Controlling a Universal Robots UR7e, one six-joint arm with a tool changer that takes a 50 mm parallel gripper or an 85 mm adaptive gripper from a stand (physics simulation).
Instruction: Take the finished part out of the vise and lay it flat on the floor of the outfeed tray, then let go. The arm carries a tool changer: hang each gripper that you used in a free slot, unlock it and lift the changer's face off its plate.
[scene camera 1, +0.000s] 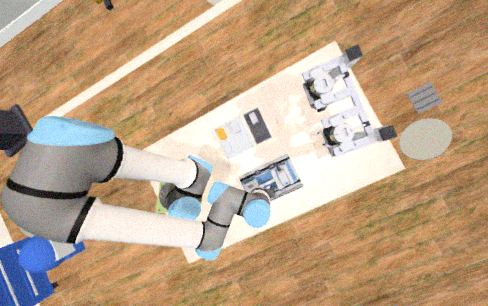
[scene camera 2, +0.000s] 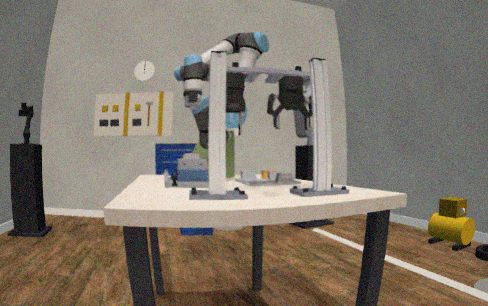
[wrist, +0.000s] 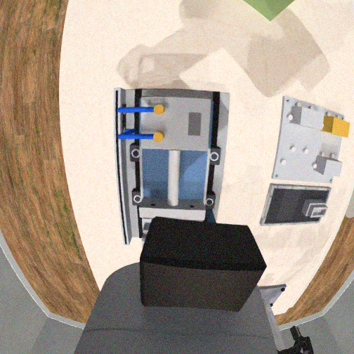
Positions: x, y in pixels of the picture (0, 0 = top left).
Labels:
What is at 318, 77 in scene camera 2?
A tool stand.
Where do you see a tool stand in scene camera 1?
338, 67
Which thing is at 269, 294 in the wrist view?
A tool stand.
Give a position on a black adaptive gripper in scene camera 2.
291, 97

